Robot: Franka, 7 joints.
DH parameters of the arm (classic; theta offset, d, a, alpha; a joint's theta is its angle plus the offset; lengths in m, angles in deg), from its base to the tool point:
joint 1: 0 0.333 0 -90
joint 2: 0 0 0 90
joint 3: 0 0.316 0.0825 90
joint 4: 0 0 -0.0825 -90
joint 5: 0 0.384 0 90
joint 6: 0 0 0.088 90
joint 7: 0 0.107 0 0
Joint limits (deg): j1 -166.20..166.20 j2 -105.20..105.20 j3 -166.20..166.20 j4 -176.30..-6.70 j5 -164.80..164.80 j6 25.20..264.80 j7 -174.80..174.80
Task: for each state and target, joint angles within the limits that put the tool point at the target. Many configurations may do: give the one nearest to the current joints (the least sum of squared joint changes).
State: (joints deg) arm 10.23 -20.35 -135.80 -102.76 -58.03 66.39 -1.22
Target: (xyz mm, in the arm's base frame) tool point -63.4 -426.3 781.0
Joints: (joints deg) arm 28.10 15.24 -122.97 -85.26 -60.26 61.15 -1.22
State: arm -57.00 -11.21 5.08 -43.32 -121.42 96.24 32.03
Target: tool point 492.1 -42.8 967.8
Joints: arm -28.58 1.33 32.44 -64.01 -121.21 105.60 32.03
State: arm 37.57 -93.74 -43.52 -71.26 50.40 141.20 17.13
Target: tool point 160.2 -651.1 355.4
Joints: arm 39.93 -105.20 -80.68 -102.98 50.38 140.48 17.13
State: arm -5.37 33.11 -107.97 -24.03 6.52 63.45 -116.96
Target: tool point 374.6 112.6 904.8
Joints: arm 40.74 38.92 -116.83 -6.70 -0.27 41.49 -116.96
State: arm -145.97 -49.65 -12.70 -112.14 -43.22 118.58 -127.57
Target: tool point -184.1 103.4 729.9
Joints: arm -156.47 -74.71 -15.07 -134.62 -39.72 102.81 -127.57
